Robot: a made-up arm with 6 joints. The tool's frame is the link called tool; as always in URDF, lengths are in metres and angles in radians. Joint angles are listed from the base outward.
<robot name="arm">
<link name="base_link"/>
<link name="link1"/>
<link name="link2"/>
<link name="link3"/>
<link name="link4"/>
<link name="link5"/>
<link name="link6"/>
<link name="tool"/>
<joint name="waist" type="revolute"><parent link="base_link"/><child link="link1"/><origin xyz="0.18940 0.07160 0.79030" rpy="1.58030 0.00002 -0.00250"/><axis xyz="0 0 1"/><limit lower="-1.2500" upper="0.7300"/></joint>
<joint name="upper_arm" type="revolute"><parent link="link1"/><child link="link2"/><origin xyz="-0.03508 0.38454 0.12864" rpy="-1.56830 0.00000 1.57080"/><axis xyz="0 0 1"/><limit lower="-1.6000" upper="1.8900"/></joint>
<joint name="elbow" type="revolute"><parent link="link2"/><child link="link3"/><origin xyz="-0.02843 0.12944 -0.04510" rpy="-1.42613 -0.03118 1.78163"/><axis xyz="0 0 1"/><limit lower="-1.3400" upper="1.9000"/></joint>
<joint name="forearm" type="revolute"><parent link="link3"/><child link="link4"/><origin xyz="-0.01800 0.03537 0.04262" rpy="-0.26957 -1.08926 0.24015"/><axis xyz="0 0 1"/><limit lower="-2.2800" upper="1.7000"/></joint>
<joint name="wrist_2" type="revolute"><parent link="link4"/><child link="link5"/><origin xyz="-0.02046 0.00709 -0.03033" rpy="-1.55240 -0.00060 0.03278"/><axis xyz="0 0 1"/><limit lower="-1.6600" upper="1.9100"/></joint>
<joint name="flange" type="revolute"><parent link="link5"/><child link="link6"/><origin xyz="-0.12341 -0.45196 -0.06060" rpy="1.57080 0.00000 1.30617"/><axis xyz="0 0 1"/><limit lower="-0.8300" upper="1.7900"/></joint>
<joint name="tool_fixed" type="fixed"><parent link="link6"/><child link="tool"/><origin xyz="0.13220 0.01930 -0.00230" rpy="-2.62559 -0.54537 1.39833"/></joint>
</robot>
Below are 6 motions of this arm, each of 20 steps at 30 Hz.
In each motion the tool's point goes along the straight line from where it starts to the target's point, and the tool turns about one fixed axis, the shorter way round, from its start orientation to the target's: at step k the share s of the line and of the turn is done. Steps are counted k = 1, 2, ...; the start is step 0. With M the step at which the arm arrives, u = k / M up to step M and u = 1 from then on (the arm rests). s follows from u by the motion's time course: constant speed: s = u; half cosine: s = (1 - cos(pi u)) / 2; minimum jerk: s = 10 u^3 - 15 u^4 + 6 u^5.
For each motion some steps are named. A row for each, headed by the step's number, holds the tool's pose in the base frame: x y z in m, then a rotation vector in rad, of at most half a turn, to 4 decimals.
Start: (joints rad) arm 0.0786 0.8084 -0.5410 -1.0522 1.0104 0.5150
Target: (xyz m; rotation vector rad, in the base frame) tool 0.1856 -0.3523 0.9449 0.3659 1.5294 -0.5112
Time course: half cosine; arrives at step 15
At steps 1, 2, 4, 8, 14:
1: 0.1316 -0.3442 1.0757 0.3059 1.5015 -1.1772
2: 0.1334 -0.3445 1.0714 0.3083 1.5041 -1.1554
4: 0.1400 -0.3455 1.0553 0.3171 1.5128 -1.0731
8: 0.1612 -0.3486 1.0041 0.3422 1.5297 -0.8123
14: 0.1850 -0.3522 0.9463 0.3654 1.5297 -0.5185

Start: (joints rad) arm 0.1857 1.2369 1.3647 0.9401 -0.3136 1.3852
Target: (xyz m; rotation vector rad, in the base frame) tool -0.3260 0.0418 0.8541 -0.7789 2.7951 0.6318
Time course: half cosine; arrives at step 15
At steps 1, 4, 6, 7, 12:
1: -0.2904 -0.0035 0.9121 0.1358 -2.8799 -0.4166
4: -0.2959 0.0036 0.9030 0.2409 -2.9297 -0.4599
6: -0.3024 0.0118 0.8925 0.3678 -2.9825 -0.5113
7: -0.3061 0.0165 0.8865 0.4420 -3.0097 -0.5409
12: -0.3226 0.0374 0.8597 -0.7275 2.8521 0.6210

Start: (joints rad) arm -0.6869 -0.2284 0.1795 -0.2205 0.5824 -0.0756
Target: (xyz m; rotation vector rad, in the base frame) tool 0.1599 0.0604 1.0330 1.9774 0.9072 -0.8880
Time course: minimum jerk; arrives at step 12
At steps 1, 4, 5, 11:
1: 0.2337 -0.1623 0.9449 1.3176 1.2473 -0.2954
4: 0.2185 -0.1165 0.9630 1.4607 1.1944 -0.4143
5: 0.2084 -0.0859 0.9751 1.5544 1.1544 -0.4947
11: 0.1603 0.0593 1.0325 1.9743 0.9095 -0.8849

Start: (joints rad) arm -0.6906 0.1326 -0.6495 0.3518 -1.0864 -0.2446
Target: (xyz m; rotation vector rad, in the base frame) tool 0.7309 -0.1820 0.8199 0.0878 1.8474 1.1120
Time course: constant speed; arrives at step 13
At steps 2, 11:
2: 0.6012 -0.1312 1.1804 -0.5096 1.1290 0.6881
11: 0.7073 -0.1728 0.8855 -0.0345 1.7235 1.0392

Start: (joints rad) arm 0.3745 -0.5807 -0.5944 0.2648 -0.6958 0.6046
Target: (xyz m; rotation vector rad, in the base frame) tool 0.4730 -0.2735 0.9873 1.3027 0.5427 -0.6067
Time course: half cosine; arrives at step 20
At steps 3, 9, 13, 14, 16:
3: 0.2052 -0.2586 1.2559 0.7120 -0.1695 -0.0218
9: 0.3092 -0.2644 1.1515 0.9545 0.0982 -0.2455
13: 0.3957 -0.2692 1.0648 1.1437 0.3292 -0.4348
14: 0.4146 -0.2702 1.0458 1.1836 0.3809 -0.4767
16: 0.4460 -0.2720 1.0144 1.2482 0.4673 -0.5463

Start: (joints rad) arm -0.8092 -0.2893 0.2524 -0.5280 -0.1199 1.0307
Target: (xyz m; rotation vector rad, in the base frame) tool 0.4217 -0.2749 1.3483 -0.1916 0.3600 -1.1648
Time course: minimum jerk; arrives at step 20
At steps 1, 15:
1: 0.4534 -0.3429 0.9150 0.1580 1.4743 -1.3781
15: 0.4250 -0.2819 1.3034 -0.1592 0.4733 -1.1979

